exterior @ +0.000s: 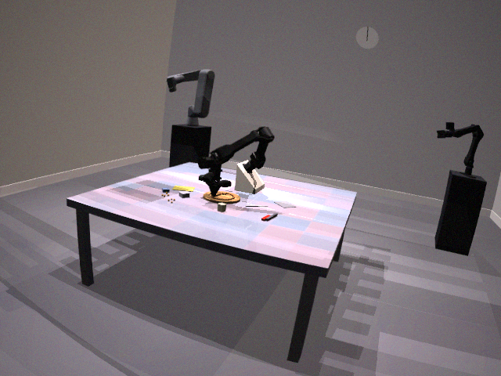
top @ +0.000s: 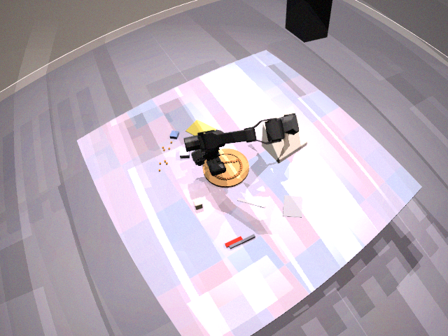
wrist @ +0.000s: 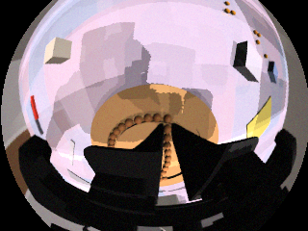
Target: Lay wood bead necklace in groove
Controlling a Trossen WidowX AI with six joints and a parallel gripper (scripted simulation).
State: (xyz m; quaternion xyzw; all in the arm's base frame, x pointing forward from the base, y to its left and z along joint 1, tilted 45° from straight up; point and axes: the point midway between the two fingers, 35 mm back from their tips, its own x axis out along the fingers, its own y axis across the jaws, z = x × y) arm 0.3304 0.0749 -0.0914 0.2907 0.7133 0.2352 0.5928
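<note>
The round bead board lies 50 mm behind my gripper tip, 20 mm to the left of it and 10 mm below it. Round my gripper tip: cream cube 140 mm ahead, 140 mm to the left; then white block 80 mm ahead, 140 mm to the right; then thin rod 60 mm behind, 230 mm to the left, 10 mm below.
</note>
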